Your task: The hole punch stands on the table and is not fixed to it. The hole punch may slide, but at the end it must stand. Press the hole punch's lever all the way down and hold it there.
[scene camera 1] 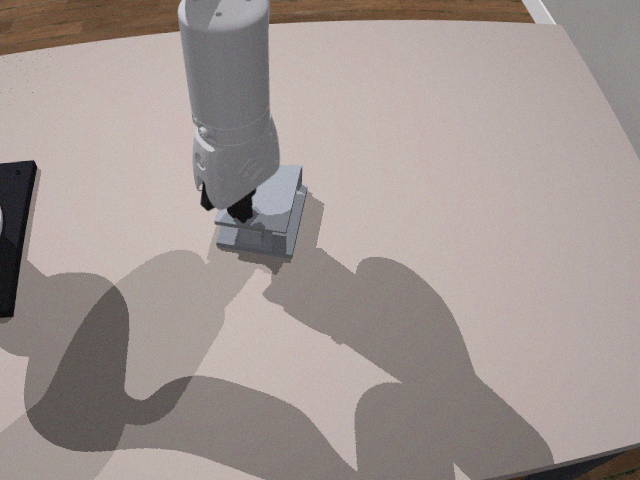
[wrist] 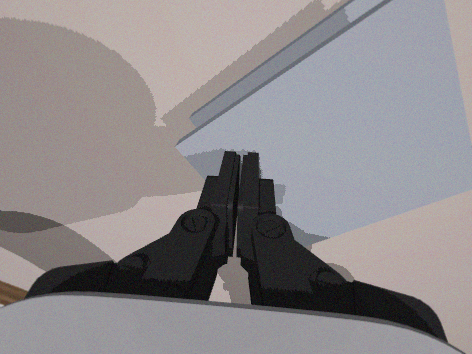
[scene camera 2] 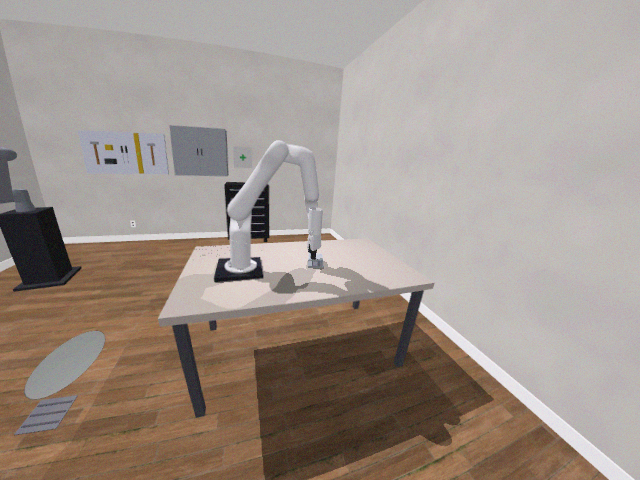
In view: the gripper [scene camera 1: 240, 214] and a flat lever [scene camera 1: 272, 204].
The flat lever is seen too in the wrist view [wrist: 363, 127]. The gripper shows as well in the wrist view [wrist: 241, 176].
